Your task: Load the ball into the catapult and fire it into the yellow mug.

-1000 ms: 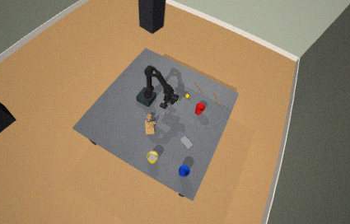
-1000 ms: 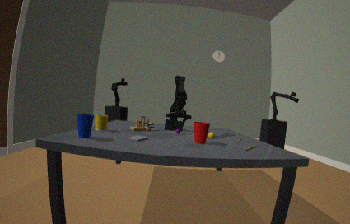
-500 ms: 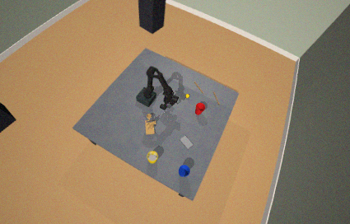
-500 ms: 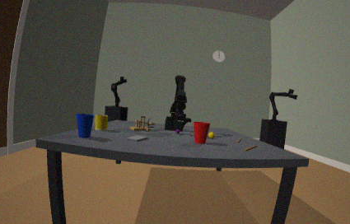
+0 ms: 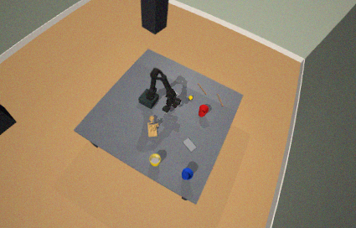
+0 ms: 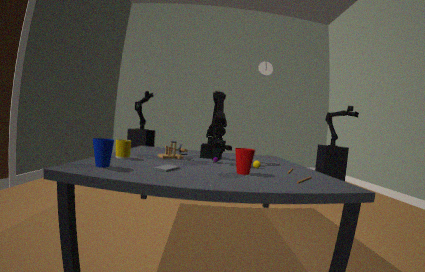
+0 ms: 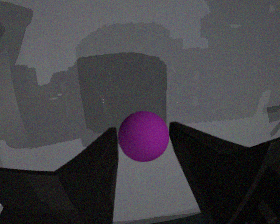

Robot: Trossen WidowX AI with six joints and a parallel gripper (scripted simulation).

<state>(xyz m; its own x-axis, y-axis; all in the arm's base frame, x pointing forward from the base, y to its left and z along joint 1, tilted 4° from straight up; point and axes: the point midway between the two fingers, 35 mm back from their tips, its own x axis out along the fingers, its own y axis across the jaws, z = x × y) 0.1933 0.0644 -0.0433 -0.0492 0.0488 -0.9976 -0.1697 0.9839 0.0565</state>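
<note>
My gripper tip is 10 mm short of the catapult, 250 mm to the left of it and 40 mm below it. From my gripper tip the other things lie so: yellow ball: 100 mm ahead, 250 mm to the left, 10 mm above; then red cup: 300 mm ahead, 170 mm to the left, 20 mm above; then purple ball: 10 mm above.
</note>
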